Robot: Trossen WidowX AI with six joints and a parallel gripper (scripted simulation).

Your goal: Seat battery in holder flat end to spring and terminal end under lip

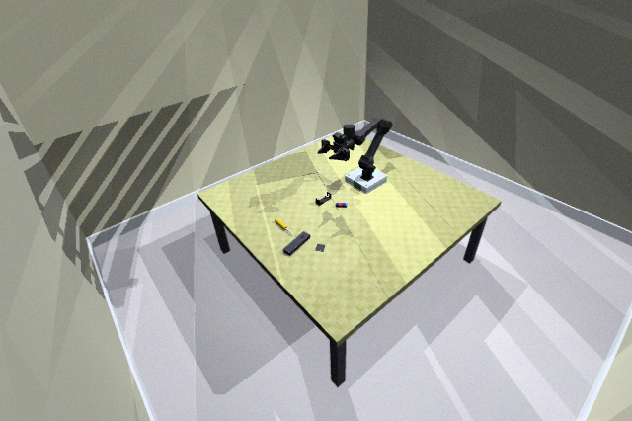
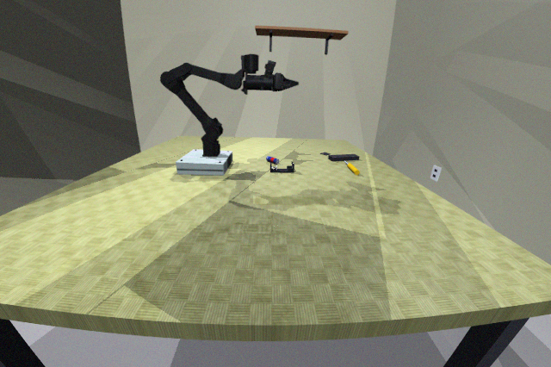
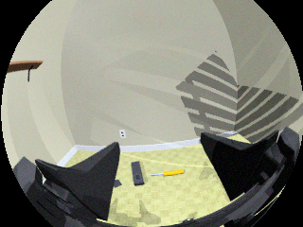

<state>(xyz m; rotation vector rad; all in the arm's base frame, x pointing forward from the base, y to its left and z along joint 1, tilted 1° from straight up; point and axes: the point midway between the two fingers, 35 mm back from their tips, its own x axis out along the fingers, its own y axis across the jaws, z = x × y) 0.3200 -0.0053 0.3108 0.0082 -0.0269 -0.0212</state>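
My gripper tip is now 90 mm past the battery, 40 mm to the right of it and 340 mm above it. Also, from my gripper tip: yellow screwdriver: 260 mm ahead, 40 mm to the right, 340 mm below.
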